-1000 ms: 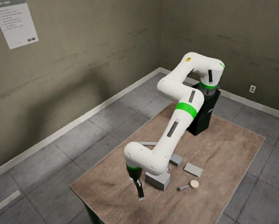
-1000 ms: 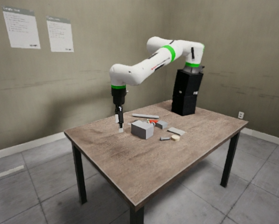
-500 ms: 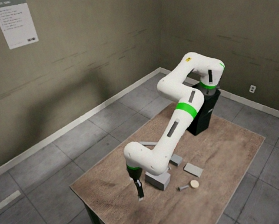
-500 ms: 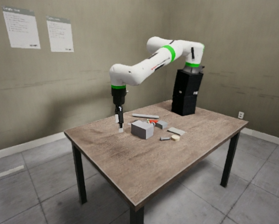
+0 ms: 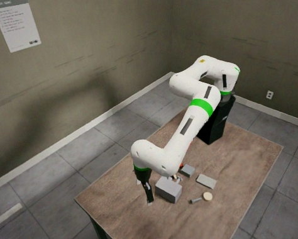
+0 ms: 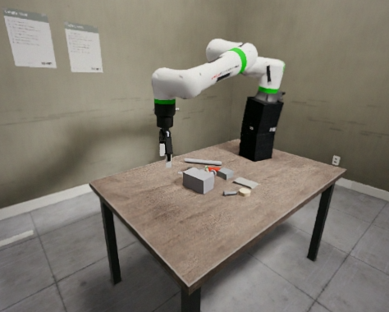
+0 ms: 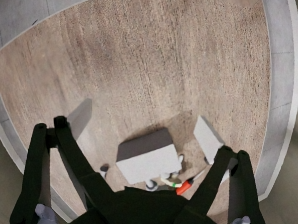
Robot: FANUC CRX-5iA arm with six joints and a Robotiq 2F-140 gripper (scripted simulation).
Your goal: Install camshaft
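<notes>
My hand is 26 cm past the dark disc, 22 cm to the left of it and 20 cm above it. The rest, counted from my hand: cream disc: 37 cm behind, 18 cm to the left, 20 cm below; small grey block: 41 cm behind, 4 cm to the right, 19 cm below; bolt: 28 cm behind, 14 cm to the left, 19 cm below.
</notes>
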